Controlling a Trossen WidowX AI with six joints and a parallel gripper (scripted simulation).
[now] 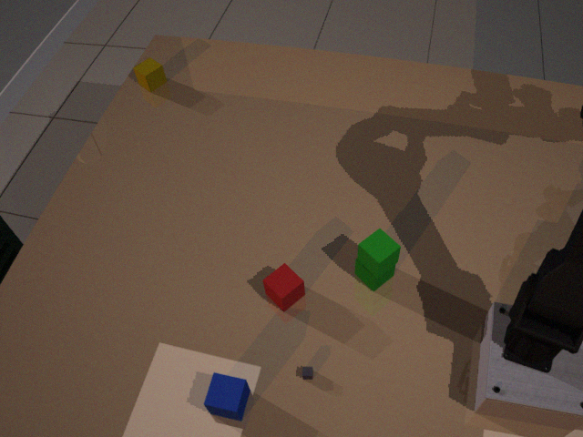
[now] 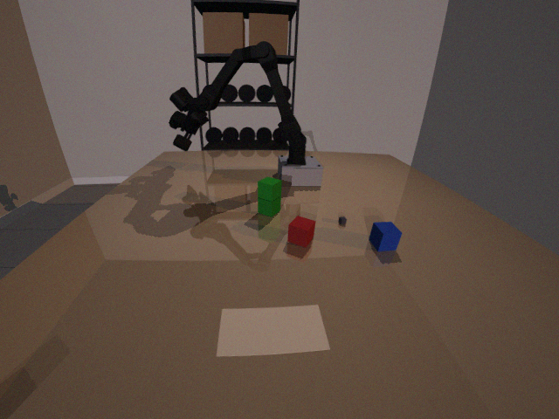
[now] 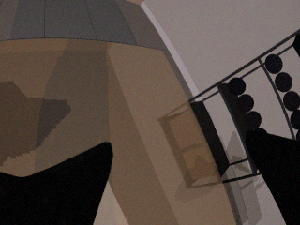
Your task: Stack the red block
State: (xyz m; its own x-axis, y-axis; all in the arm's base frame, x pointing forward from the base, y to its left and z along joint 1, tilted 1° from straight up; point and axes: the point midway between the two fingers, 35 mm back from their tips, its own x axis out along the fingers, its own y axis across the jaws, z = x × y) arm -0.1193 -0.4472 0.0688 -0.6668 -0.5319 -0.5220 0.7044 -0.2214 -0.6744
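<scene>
Right now the red block is 51 cm ahead of my gripper tip, 48 cm to the left of it and 10 cm below it. Round my gripper tip: green block (38 cm ahead, 40 cm to the left, 6 cm below); small dark cube (42 cm ahead, 59 cm to the left, 12 cm below); blue block (51 cm ahead, 67 cm to the left, 10 cm below).
</scene>
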